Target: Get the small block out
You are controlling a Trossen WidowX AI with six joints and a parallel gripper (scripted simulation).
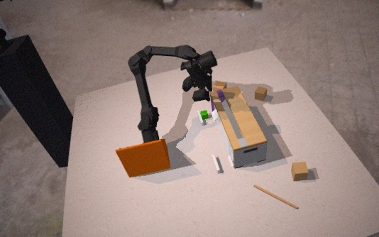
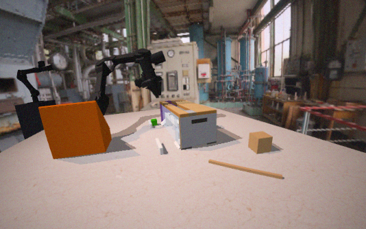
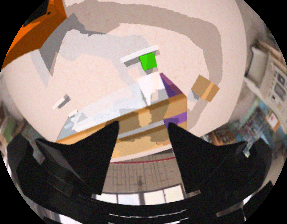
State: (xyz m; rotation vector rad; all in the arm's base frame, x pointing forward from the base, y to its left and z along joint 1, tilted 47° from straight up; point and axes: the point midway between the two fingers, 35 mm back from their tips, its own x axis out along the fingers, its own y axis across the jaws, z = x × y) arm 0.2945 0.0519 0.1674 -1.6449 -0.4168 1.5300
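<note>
The green block lies 40 mm behind my gripper tip, 40 mm to the left of it and 150 mm below it. The rest, counted from my gripper tip: box: 60 mm ahead, 110 mm to the right, 100 mm below; then thin wooden stick: 190 mm ahead, 470 mm to the right, 160 mm below.
</note>
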